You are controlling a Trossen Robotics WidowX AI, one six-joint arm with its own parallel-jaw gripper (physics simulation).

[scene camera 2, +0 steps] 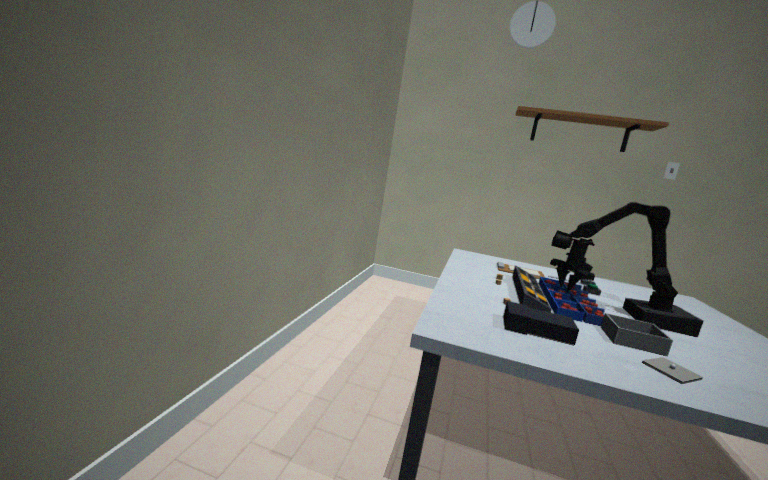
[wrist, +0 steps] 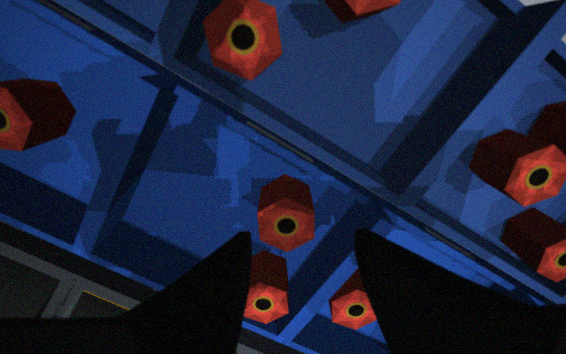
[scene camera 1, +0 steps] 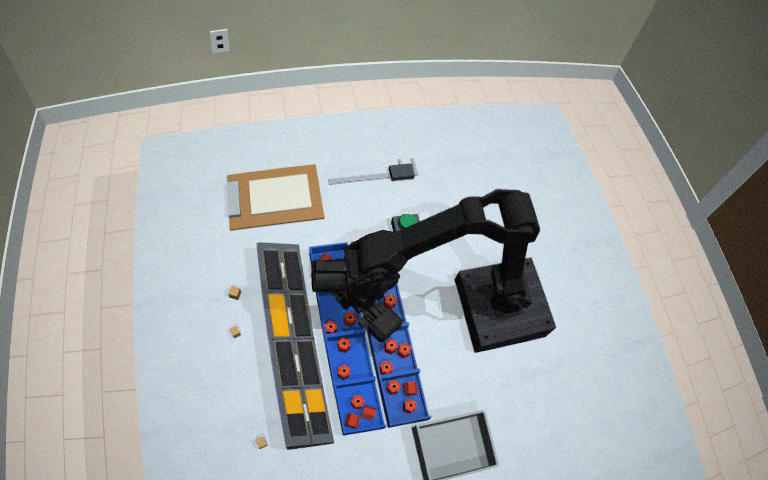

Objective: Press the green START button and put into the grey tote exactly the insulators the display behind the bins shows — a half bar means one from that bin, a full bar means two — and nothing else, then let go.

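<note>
My gripper (scene camera 2: 566, 288) (wrist: 303, 241) is open and empty above the blue bins. One red insulator (scene camera 1: 350, 318) (wrist: 286, 215) stands slightly ahead of the gap between the fingertips in the wrist view. A second insulator (scene camera 1: 330, 326) (wrist: 265, 300) stands in the same bin, partly behind the left finger. The display (scene camera 1: 333, 418) shows a full bar (scene camera 1: 279, 315) in the second row's left window and half bars (scene camera 1: 292, 401) (scene camera 1: 314, 400) in both fourth-row windows. The green button (scene camera 1: 407, 220) stands beyond the bins. The grey tote (scene camera 1: 417, 452) (scene camera 2: 640, 340) shows no insulators inside.
More insulators (scene camera 1: 343, 371) (scene camera 1: 391, 345) and red blocks (scene camera 1: 410, 387) lie in the bins. Bin walls and dividers surround the fingers. A clipboard (scene camera 1: 237, 221), a caliper (scene camera 1: 402, 171), small wooden cubes (scene camera 1: 234, 292), a black box (scene camera 2: 540, 323) and a flat plate (scene camera 2: 685, 373) lie on the table.
</note>
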